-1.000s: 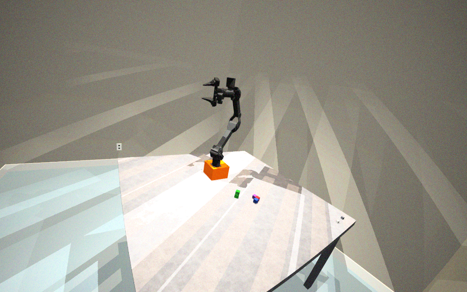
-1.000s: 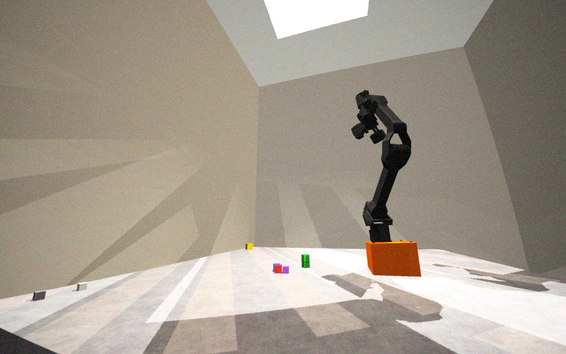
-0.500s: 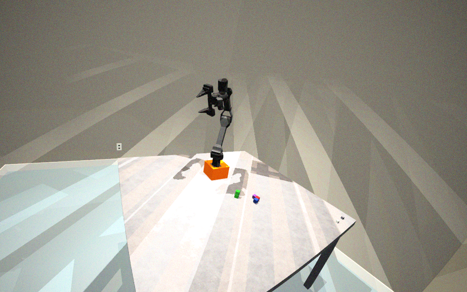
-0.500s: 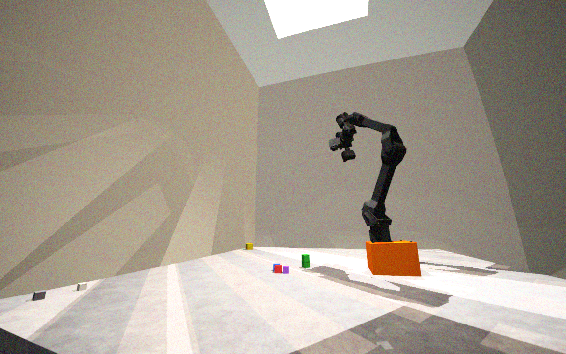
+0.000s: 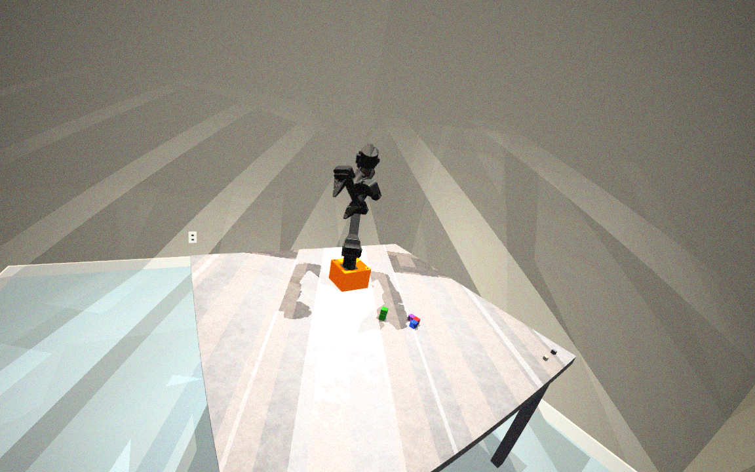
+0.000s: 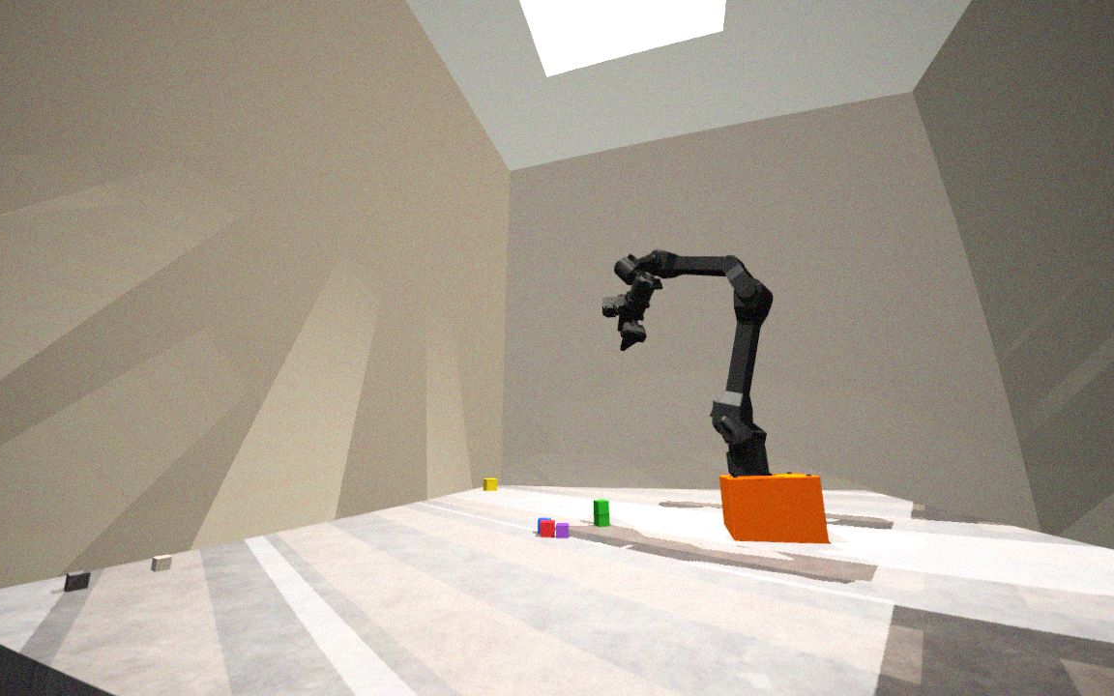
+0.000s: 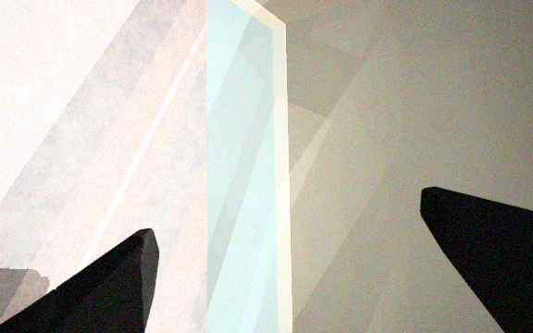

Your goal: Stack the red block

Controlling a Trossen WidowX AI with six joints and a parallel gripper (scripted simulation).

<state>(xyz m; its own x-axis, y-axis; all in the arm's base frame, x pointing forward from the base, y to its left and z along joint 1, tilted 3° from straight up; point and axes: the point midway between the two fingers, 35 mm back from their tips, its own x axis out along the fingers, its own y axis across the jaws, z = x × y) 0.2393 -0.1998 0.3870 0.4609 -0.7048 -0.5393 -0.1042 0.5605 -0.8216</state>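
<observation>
My gripper tip is 440 mm above the red block, 360 mm to the right of it and 100 mm short of it. Round my gripper tip: blue block: 440 mm below, 340 mm to the left, 120 mm ahead; then purple block: 440 mm below, 360 mm to the left, 80 mm ahead; then yellow block: 520 mm ahead, 430 mm below, 240 mm to the right.
</observation>
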